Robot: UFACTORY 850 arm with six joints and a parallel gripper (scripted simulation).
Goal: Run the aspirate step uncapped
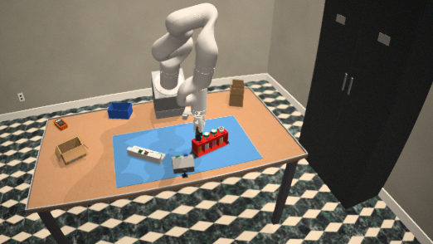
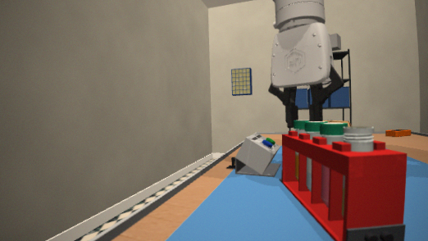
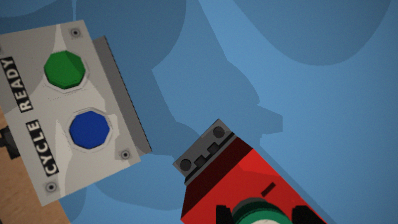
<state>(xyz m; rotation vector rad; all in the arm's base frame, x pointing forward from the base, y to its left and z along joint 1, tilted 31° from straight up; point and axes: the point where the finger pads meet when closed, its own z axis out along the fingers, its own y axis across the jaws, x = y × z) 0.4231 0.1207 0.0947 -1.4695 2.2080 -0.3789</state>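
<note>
Now: the tube cap 10 mm below my hand. From my hand the other things lie so: green ready key 130 mm to the right, 80 mm ahead, 60 mm below; then key housing 110 mm to the right, 100 mm ahead, 80 mm below; then blue cycle key 90 mm to the right, 80 mm ahead, 60 mm below.
</note>
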